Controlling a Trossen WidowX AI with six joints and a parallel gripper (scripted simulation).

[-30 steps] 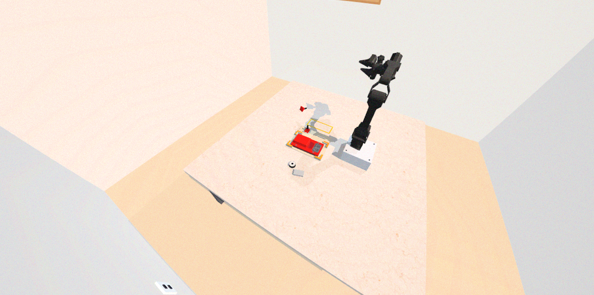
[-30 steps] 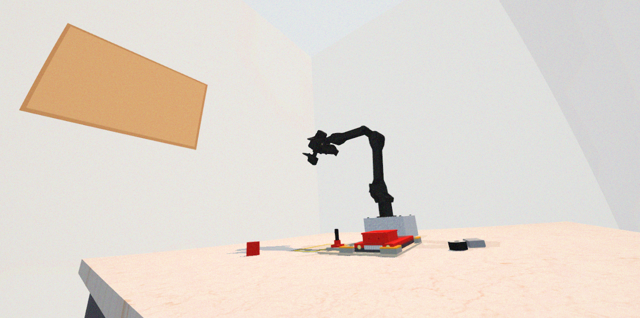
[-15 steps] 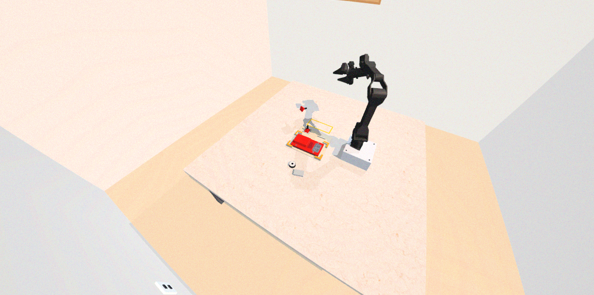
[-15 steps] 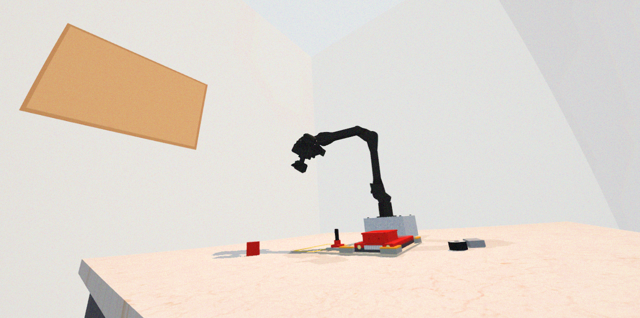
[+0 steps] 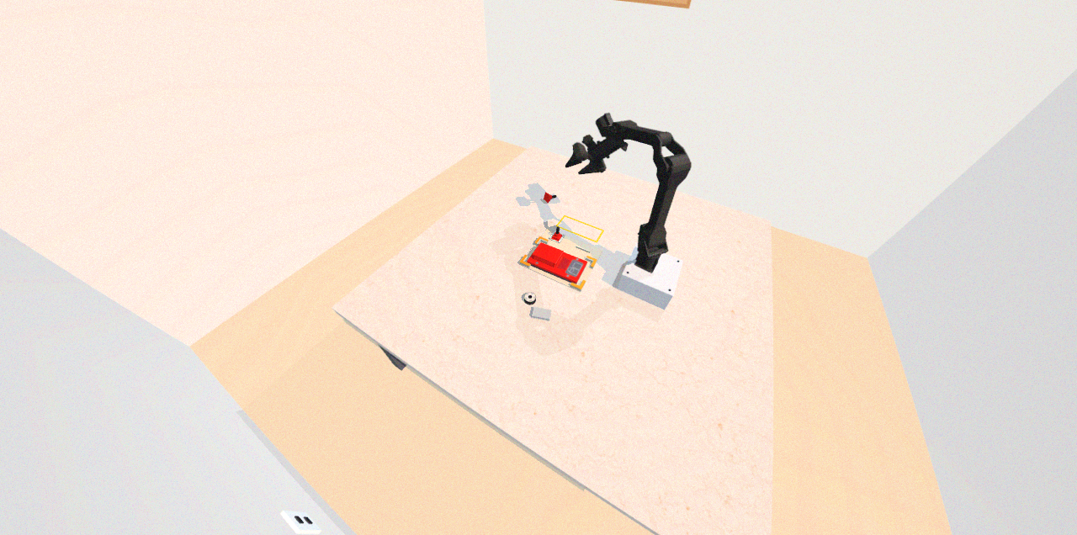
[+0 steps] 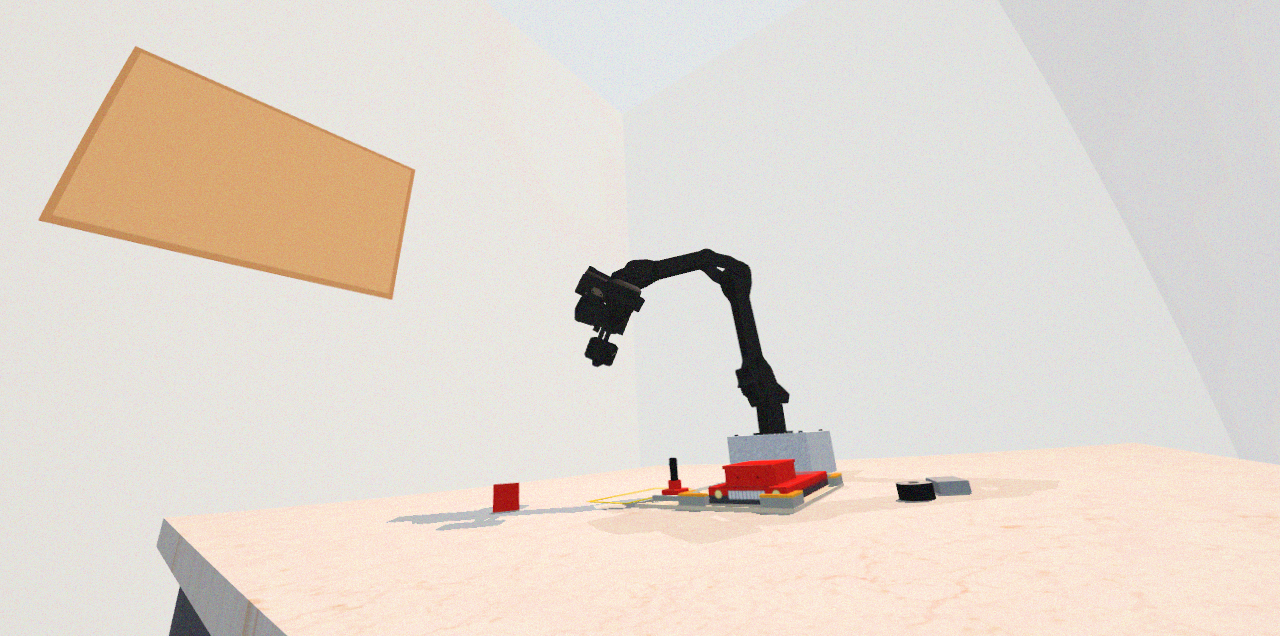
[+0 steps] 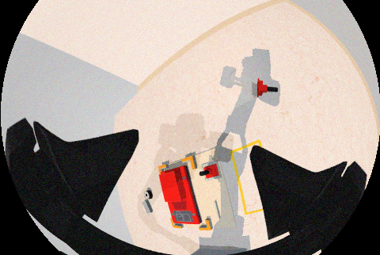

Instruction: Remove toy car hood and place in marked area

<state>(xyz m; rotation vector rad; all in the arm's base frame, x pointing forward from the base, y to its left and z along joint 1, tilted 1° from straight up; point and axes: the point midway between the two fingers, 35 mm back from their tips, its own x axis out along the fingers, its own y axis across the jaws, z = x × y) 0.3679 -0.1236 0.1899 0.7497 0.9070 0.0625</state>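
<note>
The red hood lies 7 cm behind my gripper tip, 25 cm to the left of it and 21 cm below it.
</note>
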